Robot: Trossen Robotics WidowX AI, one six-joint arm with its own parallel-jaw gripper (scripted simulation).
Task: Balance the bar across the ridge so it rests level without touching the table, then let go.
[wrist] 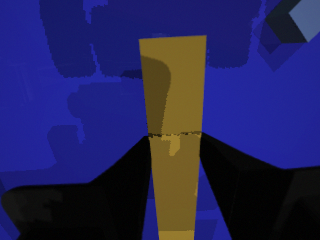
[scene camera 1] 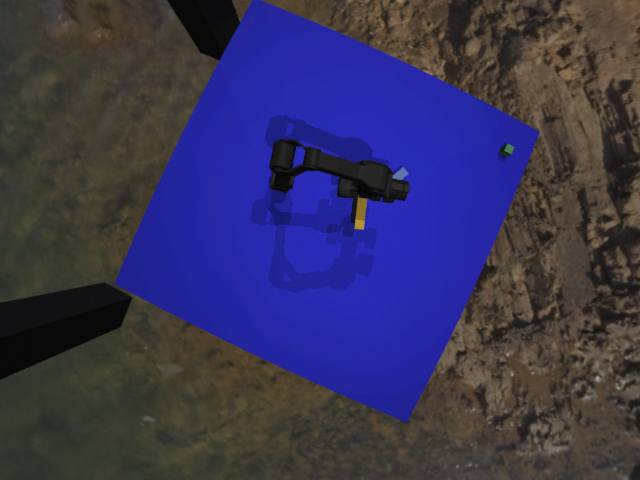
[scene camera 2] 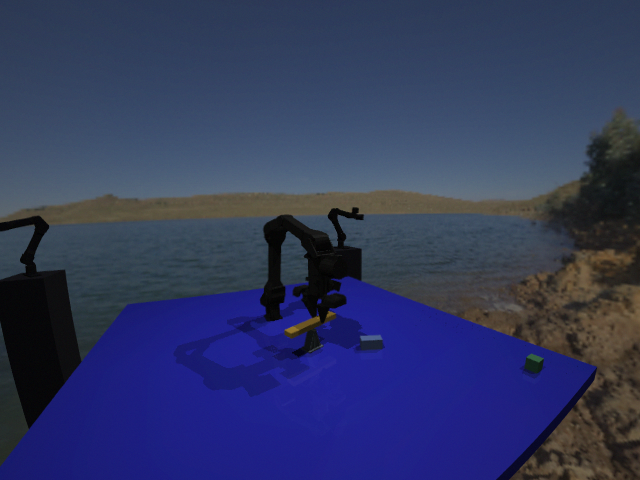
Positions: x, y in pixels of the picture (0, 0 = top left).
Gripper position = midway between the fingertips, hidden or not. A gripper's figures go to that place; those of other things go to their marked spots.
Scene:
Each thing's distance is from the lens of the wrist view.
my gripper (wrist: 173, 139): 12 cm
yellow bar (wrist: 173, 68): 9 cm

